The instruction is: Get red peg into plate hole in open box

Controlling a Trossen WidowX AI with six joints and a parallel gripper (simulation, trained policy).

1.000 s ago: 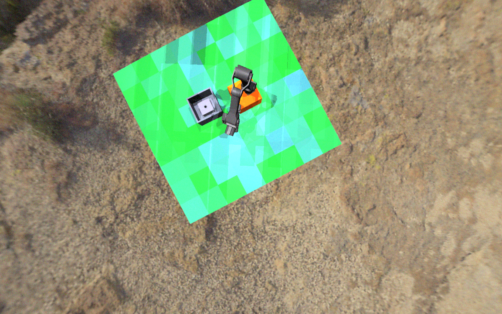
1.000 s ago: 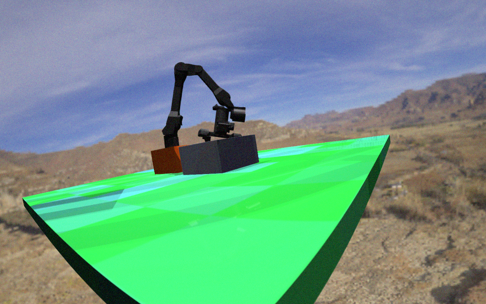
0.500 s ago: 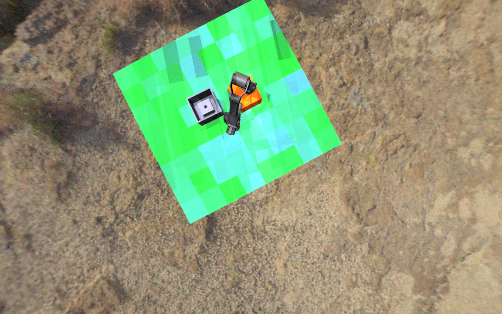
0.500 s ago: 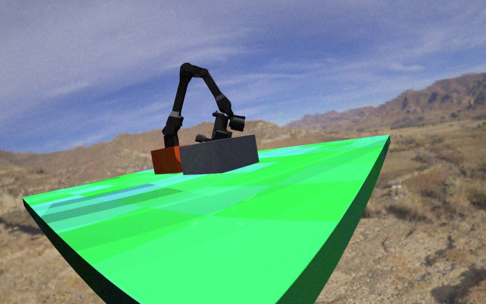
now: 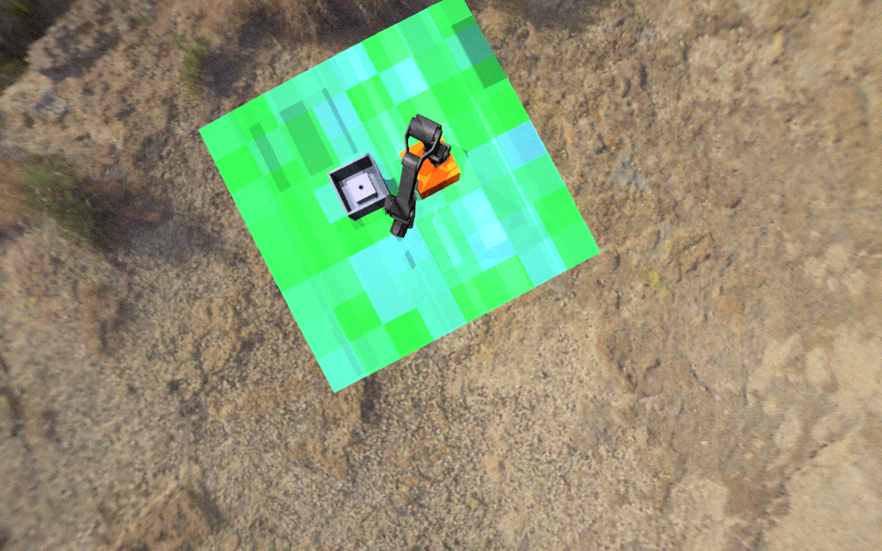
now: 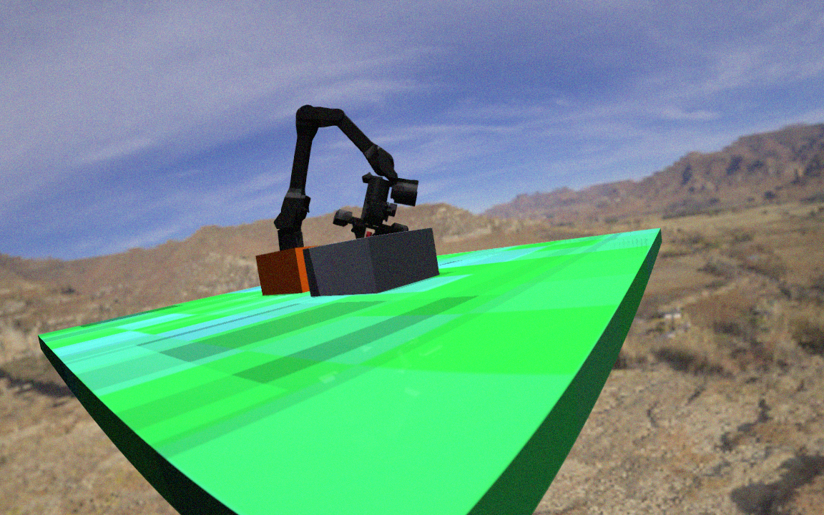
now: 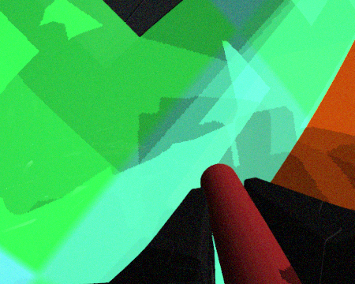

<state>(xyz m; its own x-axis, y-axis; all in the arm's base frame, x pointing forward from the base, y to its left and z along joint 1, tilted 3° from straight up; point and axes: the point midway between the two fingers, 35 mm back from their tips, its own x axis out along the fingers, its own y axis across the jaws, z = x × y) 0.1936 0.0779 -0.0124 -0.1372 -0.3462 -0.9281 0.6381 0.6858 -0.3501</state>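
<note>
The plate lies 150 mm to the right of my gripper tip, 130 mm ahead of it and 10 mm below it. The rest, counted from my gripper tip: red peg (20 mm above, 10 mm to the left, 10 mm ahead); grey box (150 mm to the right, 130 mm ahead, 30 mm below).
</note>
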